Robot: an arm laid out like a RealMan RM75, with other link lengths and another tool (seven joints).
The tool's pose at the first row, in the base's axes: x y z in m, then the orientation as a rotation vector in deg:
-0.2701, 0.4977, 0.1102, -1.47, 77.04, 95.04
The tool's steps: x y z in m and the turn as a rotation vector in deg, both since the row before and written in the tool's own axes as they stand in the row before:
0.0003, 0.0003, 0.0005, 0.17, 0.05, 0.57
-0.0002, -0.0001, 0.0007, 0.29, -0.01, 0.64
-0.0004, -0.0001, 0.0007, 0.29, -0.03, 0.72
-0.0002, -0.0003, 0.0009, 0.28, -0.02, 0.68
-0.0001, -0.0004, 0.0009, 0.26, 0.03, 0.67
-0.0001, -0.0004, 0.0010, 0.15, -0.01, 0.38
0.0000, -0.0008, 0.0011, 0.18, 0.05, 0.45
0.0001, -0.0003, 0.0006, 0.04, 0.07, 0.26
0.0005, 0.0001, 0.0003, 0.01, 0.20, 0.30
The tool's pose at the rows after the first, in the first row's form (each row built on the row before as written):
-0.2702, 0.4983, 0.1105, -1.03, 77.34, 95.41
-0.2697, 0.4987, 0.1108, -0.42, 77.71, 95.75
-0.2690, 0.4990, 0.1112, 0.26, 78.08, 96.15
-0.2682, 0.4995, 0.1114, 0.90, 78.44, 96.52
-0.2674, 0.5001, 0.1115, 1.48, 78.82, 96.90
-0.2666, 0.5008, 0.1116, 1.84, 79.02, 97.11
-0.2655, 0.5016, 0.1114, 2.21, 79.30, 97.37
-0.2651, 0.5021, 0.1113, 2.35, 79.44, 97.57
-0.2653, 0.5027, 0.1112, 2.40, 79.65, 97.86

